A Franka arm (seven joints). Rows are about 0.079 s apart.
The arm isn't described. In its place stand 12 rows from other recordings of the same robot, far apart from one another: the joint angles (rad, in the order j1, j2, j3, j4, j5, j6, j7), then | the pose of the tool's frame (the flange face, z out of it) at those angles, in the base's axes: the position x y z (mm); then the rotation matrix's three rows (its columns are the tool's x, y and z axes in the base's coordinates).
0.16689, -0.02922, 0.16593, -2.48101, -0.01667, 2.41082, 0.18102 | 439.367 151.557 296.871; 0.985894 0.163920 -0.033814; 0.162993 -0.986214 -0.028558; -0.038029 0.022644 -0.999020
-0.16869, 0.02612, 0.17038, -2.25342, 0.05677, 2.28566, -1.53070 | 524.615 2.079 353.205; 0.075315 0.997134 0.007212; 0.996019 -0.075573 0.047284; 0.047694 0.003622 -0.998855
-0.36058, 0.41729, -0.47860, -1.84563, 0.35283, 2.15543, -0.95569 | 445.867 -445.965 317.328; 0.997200 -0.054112 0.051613; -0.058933 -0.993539 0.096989; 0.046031 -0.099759 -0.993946
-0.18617, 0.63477, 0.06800, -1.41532, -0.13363, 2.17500, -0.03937 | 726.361 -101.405 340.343; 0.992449 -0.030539 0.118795; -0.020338 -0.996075 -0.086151; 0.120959 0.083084 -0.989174
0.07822, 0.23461, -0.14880, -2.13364, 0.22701, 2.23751, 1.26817 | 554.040 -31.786 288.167; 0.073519 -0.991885 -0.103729; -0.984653 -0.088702 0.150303; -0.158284 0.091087 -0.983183
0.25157, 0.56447, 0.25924, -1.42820, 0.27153, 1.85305, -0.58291 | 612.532 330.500 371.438; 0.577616 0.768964 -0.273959; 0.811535 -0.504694 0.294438; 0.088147 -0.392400 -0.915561
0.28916, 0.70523, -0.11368, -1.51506, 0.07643, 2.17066, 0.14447 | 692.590 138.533 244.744; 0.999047 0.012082 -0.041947; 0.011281 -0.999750 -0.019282; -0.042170 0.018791 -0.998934
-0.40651, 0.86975, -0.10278, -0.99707, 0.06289, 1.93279, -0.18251 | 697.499 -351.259 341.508; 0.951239 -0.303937 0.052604; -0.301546 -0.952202 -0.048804; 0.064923 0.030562 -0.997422
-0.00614, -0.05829, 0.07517, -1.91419, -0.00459, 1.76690, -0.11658 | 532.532 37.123 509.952; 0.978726 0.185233 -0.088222; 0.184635 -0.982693 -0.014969; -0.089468 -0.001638 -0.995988
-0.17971, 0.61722, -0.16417, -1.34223, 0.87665, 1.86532, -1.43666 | 708.876 -162.782 383.384; 0.597676 0.763274 0.245352; 0.506096 -0.596528 0.622914; 0.621813 -0.248129 -0.742820
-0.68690, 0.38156, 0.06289, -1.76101, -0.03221, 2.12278, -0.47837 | 522.827 -382.268 348.844; 0.991035 -0.132436 -0.017627; -0.132316 -0.991177 0.007837; -0.018510 -0.005435 -0.999814
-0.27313, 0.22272, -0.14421, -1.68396, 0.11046, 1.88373, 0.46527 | 577.603 -240.035 466.803; 0.610487 -0.791932 0.012237; -0.790339 -0.608106 0.074647; -0.051674 -0.055242 -0.997135
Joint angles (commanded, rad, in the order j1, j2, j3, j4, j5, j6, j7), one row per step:
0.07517 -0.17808 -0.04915 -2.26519 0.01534 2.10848 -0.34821
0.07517 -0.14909 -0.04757 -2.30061 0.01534 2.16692 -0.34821
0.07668 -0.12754 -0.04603 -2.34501 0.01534 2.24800 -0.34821
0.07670 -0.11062 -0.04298 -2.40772 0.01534 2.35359 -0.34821
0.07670 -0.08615 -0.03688 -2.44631 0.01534 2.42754 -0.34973
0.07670 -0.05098 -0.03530 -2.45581 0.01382 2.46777 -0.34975
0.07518 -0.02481 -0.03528 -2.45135 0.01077 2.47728 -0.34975
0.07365 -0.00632 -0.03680 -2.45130 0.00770 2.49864 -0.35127
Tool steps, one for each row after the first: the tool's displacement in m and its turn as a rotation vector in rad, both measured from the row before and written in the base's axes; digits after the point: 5 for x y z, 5 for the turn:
0.00040 0.00089 -0.02526 -0.00227 0.00588 0.00061
-0.00161 0.00143 -0.02327 -0.00148 -0.01520 0.00178
-0.00619 0.00120 -0.02614 -0.00129 -0.02603 0.00157
-0.00397 0.00268 -0.02136 -0.00204 -0.01103 0.00662
0.00090 0.00071 -0.01702 -0.00302 0.00430 0.00222
0.00209 -0.00066 -0.00986 -0.00353 0.01205 0.00068
0.00182 -0.00143 -0.00691 -0.00275 -0.00305 0.00066

